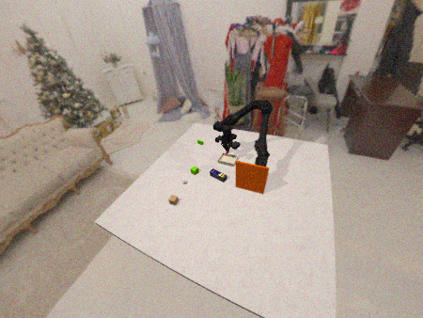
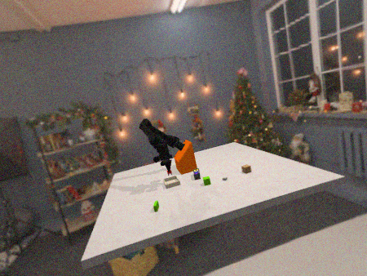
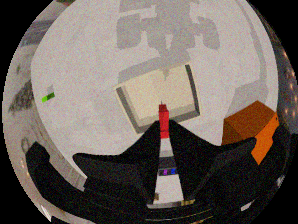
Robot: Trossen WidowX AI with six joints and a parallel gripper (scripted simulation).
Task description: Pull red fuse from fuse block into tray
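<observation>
The cream tray is 90 mm below my gripper tip. The rest, counted from my gripper tip: red fuse (10 mm below); brown cube (230 mm ahead, 470 mm to the left, 70 mm below); grey piece (240 mm ahead, 300 mm to the left, 90 mm below).
</observation>
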